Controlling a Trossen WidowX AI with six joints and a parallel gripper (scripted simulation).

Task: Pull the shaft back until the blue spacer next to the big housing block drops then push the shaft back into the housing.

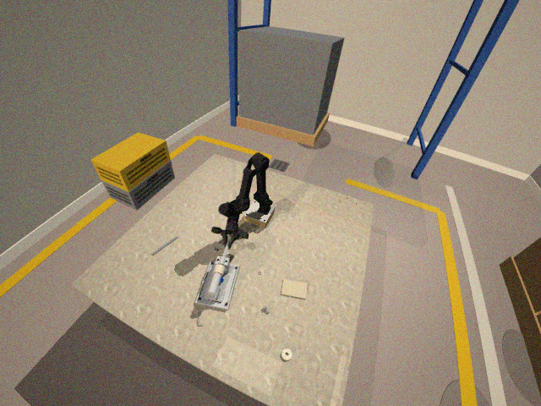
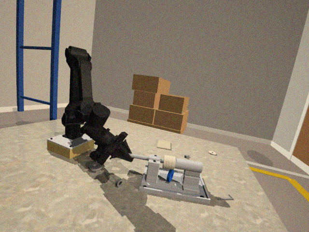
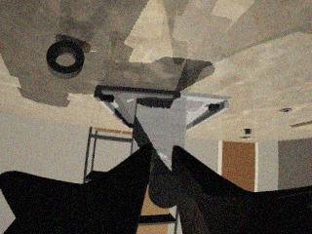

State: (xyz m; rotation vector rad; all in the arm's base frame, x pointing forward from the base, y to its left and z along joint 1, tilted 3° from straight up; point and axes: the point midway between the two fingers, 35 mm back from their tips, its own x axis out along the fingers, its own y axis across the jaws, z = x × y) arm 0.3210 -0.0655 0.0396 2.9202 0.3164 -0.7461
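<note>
My gripper tip is now 7 cm short of the grey shaft, 2 cm to the right of it and 2 cm below it. The rest, counted from my gripper tip: blue spacer 14 cm ahead, 3 cm to the left, 3 cm below; then grey washer 14 cm behind, 3 cm to the right, 6 cm below; then nut 1 cm behind, 7 cm to the right, 5 cm below.
</note>
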